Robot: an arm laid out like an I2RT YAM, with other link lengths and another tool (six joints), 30 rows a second.
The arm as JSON. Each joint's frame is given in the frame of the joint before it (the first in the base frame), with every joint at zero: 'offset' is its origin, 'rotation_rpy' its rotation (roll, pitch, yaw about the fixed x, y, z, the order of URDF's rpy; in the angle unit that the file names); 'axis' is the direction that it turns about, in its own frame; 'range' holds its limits. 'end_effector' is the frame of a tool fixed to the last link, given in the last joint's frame.
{
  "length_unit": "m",
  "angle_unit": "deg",
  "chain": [
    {
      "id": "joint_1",
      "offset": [
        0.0,
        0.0,
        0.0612
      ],
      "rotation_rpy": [
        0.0,
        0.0,
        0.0
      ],
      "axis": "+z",
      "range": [
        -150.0,
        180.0
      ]
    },
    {
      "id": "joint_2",
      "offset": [
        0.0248,
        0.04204,
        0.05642
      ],
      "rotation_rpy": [
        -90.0,
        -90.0,
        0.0
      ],
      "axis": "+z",
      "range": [
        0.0,
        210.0
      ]
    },
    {
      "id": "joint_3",
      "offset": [
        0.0,
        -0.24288,
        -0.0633
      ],
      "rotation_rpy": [
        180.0,
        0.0,
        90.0
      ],
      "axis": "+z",
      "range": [
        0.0,
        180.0
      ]
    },
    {
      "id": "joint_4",
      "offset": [
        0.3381,
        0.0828,
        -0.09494
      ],
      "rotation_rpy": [
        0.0,
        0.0,
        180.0
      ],
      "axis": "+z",
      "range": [
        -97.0,
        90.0
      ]
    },
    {
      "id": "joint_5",
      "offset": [
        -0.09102,
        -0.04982,
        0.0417
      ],
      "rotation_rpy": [
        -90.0,
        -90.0,
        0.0
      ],
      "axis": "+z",
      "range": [
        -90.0,
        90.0
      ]
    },
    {
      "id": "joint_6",
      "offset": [
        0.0,
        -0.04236,
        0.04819
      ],
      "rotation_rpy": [
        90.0,
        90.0,
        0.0
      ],
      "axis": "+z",
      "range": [
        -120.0,
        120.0
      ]
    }
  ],
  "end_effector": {
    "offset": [
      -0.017,
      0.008,
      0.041
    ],
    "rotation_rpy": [
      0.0,
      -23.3,
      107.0
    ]
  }
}
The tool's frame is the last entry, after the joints.
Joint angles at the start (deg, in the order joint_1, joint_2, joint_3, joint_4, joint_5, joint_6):
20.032 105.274 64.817 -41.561 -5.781 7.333
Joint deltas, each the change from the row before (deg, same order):
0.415 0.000 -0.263 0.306 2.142 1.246
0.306 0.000 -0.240 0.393 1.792 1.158
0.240 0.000 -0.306 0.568 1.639 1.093
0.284 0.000 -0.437 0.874 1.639 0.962
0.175 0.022 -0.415 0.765 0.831 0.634
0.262 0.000 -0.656 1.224 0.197 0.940
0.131 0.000 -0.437 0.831 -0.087 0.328
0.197 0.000 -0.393 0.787 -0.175 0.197
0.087 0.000 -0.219 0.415 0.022 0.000
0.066 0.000 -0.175 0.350 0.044 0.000
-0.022 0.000 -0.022 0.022 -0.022 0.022
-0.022 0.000 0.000 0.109 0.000 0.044
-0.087 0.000 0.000 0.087 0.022 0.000
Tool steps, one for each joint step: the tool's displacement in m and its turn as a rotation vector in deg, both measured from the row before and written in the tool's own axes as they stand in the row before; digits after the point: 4 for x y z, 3 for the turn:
0.0009 0.0011 0.0011 1.145 1.886 0.414
0.0008 0.0005 0.0009 1.158 1.509 0.425
0.0011 0.0003 0.0011 1.222 1.308 0.400
0.0011 0.0004 0.0018 1.322 1.197 0.177
0.0009 0.0007 0.0019 0.813 0.540 0.164
0.0001 0.0018 0.0034 0.810 -0.155 0.419
0.0001 0.0011 0.0023 0.350 -0.297 0.084
-0.0005 0.0013 0.0022 0.225 -0.386 -0.076
0.0001 0.0006 0.0011 0.129 -0.097 -0.140
0.0001 0.0004 0.0009 0.132 -0.064 -0.120
0.0002 0.0000 0.0000 0.008 -0.015 0.044
0.0000 -0.0004 0.0001 0.115 -0.052 0.027
0.0004 -0.0006 -0.0001 0.119 -0.010 0.045

